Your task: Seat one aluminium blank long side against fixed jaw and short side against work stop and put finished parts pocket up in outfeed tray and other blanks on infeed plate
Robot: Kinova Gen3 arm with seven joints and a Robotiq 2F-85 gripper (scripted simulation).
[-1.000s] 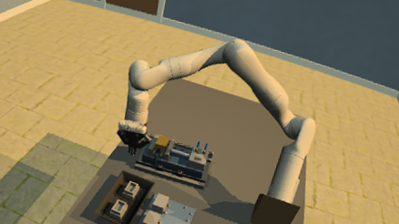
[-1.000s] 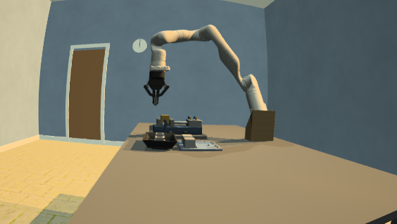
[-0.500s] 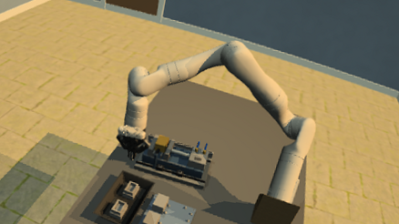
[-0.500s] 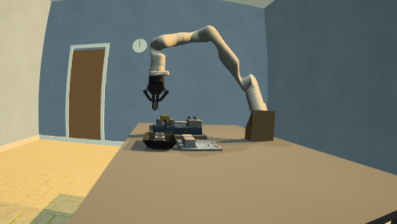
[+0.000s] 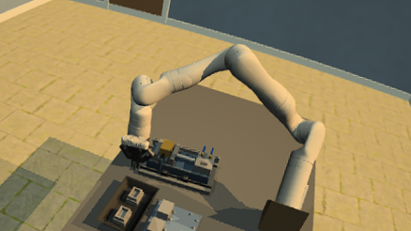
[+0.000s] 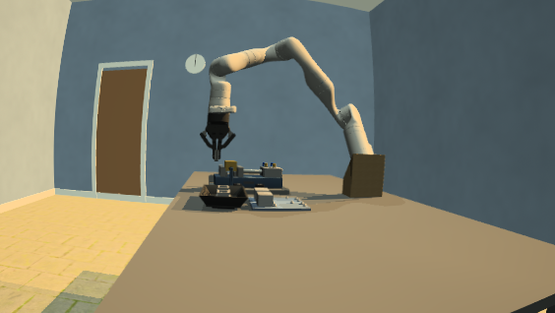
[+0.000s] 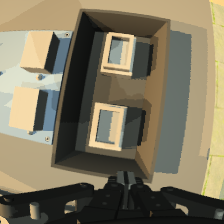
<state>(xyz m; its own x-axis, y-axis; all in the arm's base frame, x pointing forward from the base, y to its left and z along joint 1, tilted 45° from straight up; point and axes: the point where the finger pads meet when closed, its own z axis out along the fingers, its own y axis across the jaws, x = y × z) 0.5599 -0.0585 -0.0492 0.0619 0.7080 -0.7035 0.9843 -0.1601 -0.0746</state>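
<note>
My hand is 80 mm past the brass blank, 180 mm to the left of it and 50 mm above it. Also, from my hand: vise 150 mm behind, 180 mm to the right, 100 mm below.
</note>
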